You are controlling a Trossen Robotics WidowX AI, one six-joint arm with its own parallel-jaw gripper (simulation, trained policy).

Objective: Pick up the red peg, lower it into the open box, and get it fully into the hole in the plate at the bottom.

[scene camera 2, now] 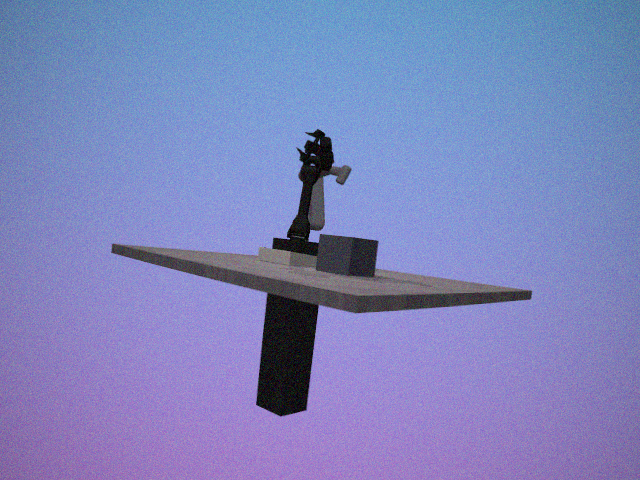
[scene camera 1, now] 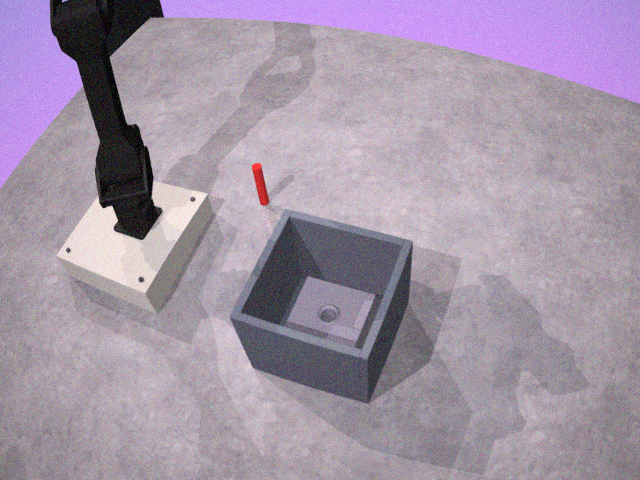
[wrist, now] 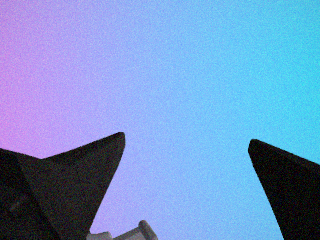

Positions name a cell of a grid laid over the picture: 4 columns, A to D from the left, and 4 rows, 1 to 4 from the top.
Labels:
box: scene camera 2 C3; scene camera 1 B3; not seen in the wrist view (out of frame)
plate: scene camera 1 C3; not seen in scene camera 2 (hidden by the box); not seen in the wrist view (out of frame)

